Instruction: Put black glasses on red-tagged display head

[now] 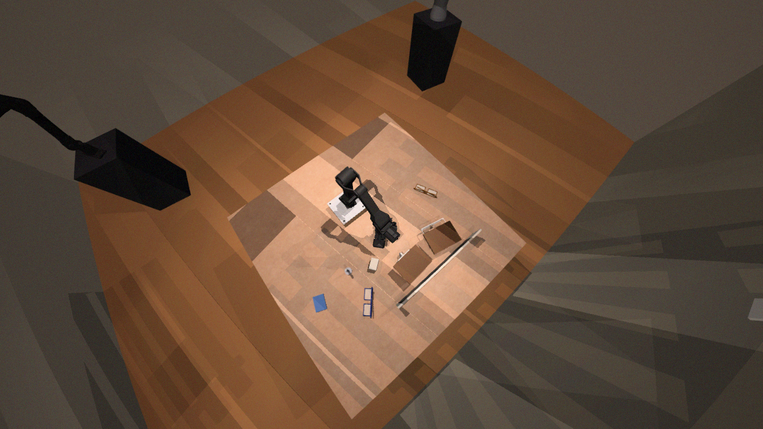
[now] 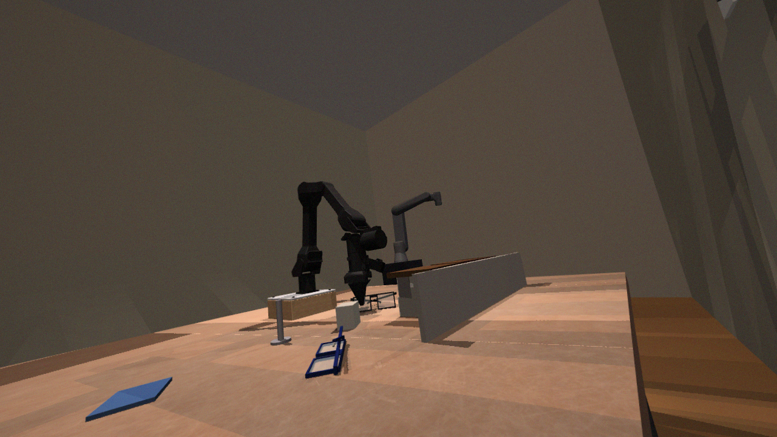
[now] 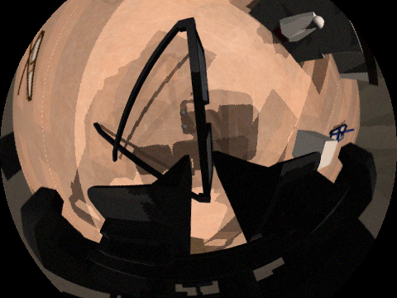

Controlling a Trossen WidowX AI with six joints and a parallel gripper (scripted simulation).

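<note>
Now: gripper tip 9 cm short of the grey post, 26 cm to the left of it and 1 cm below it. Round my gripper tip: white cube: 13 cm ahead, 12 cm to the right, 1 cm above; then long grey panel: 32 cm ahead, 17 cm to the left, 4 cm above; then grey display head: 21 cm ahead, 4 cm to the left, 4 cm above.
</note>
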